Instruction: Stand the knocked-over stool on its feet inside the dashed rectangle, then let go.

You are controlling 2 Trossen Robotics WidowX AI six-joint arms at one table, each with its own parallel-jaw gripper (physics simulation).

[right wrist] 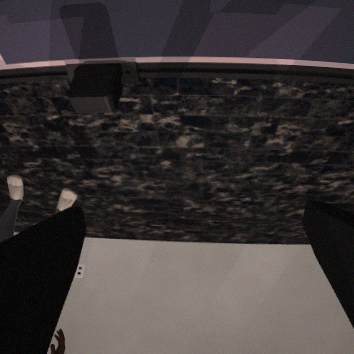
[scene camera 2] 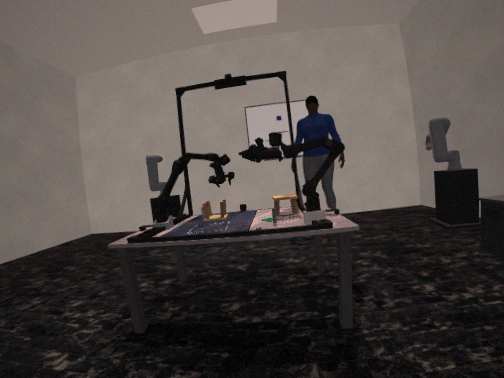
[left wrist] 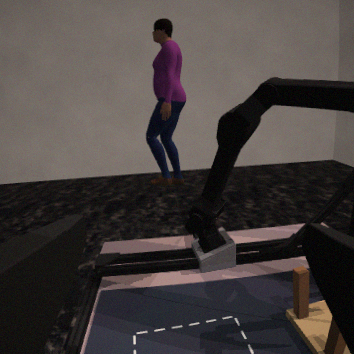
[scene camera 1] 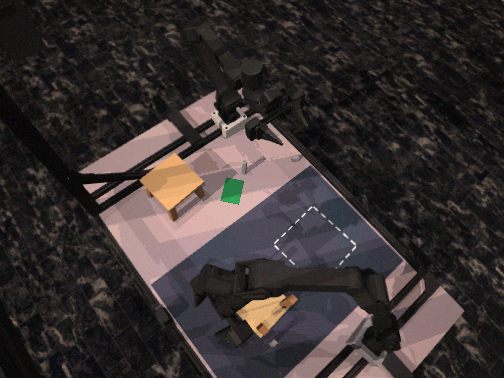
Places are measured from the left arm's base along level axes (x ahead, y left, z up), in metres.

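Where they show: left gripper, fingertip midpoint: (scene camera 2: 240, 155) (left wrist: 197, 231) (scene camera 1: 295, 136); right gripper, fingertip midpoint: (right wrist: 196, 215) (scene camera 2: 225, 186) (scene camera 1: 205, 320); left arm's base at its link origin: (scene camera 2: 313, 210) (scene camera 1: 229, 115); right arm's base at its link origin: (scene camera 2: 162, 219) (left wrist: 211, 241) (scene camera 1: 373, 341).
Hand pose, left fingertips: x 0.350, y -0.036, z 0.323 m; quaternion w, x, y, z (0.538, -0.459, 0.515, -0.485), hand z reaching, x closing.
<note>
Each offset is from my left fingertips to the top centre of the thing. "pt": to the spot under its first point.
The knocked-over stool @[dx +0.265, dy -0.276, dz -0.258 m] (scene camera 1: 256, 312) (scene camera 2: 215, 217) (left wrist: 314, 316) lies upside down on the dark mat, light wooden seat down and brown legs up. The right arm covers part of it in scene camera 1. The dashed rectangle (scene camera 1: 313, 207) (scene camera 2: 229, 222) (left wrist: 232, 317) is outlined in white on the mat, apart from the stool; the right arm hides its lower corner in scene camera 1. My left gripper (scene camera 1: 294, 137) (scene camera 2: 241, 152) is open and empty, raised high. My right gripper (scene camera 1: 216, 324) (scene camera 2: 224, 182) (right wrist: 196, 215) is open and empty, above the mat near the stool.
An upright wooden stool @[dx -0.206, dy -0.292, dz -0.268 m] (scene camera 1: 172, 181) (scene camera 2: 285, 198) stands on the pink tabletop. A green rectangle @[pt dx -0.103, dy -0.122, dz -0.379 m] (scene camera 1: 232, 191) (scene camera 2: 267, 220) and a small grey block @[dx -0.143, dy -0.043, dz -0.303 m] (scene camera 1: 244, 167) are near it. A small pale piece @[dx +0.377, dy -0.319, dz -0.296 m] (scene camera 1: 273, 343) shows beside the overturned stool. A black frame (scene camera 2: 182, 125) rises over the table.
</note>
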